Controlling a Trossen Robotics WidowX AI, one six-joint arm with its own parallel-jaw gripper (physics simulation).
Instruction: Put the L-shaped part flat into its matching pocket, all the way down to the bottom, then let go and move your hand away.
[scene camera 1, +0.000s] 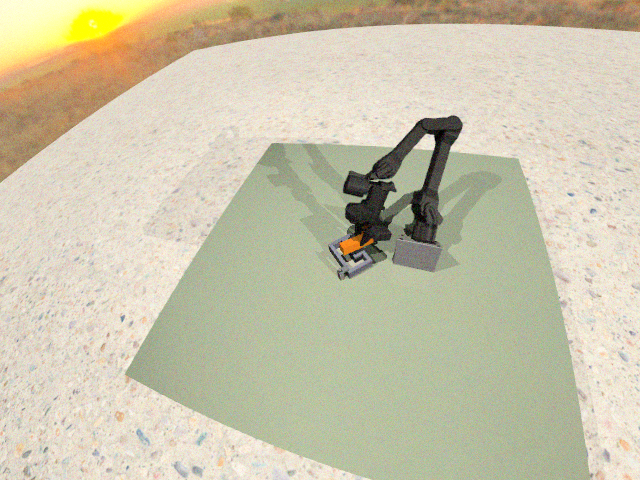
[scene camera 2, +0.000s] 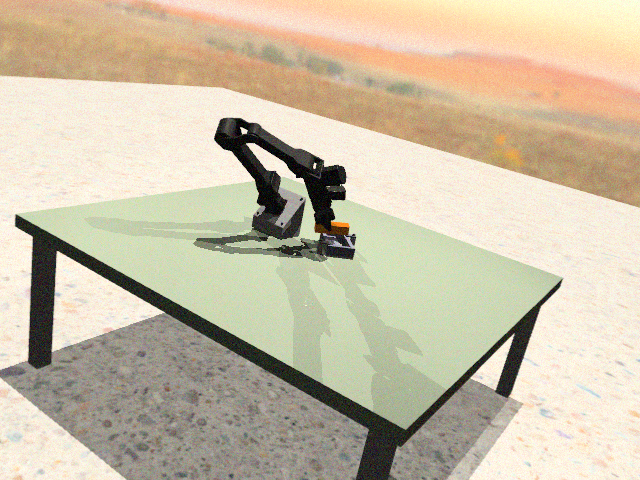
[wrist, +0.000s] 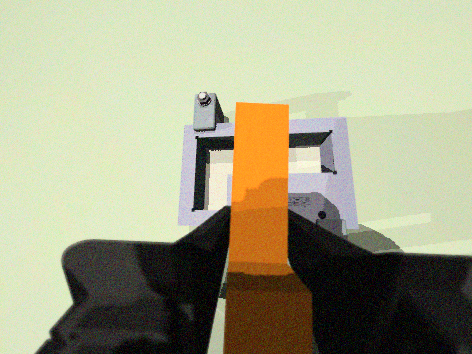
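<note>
The orange L-shaped part is held between the fingers of my gripper, which is shut on it. In the wrist view its long bar points away from the fingers and crosses over the pocket; the shape of its near end is partly hidden. The grey-lilac pocket block sits on the table with its L-shaped pocket facing up. In the second scene view the part is above the block's rim, outside the pocket. The bar and fingers hide the middle of the pocket in the wrist view.
A small grey clamp-like piece with a bolt stands at one corner of the pocket block. The arm's grey base stands beside it on the green table. Arm shadows fall across the table.
</note>
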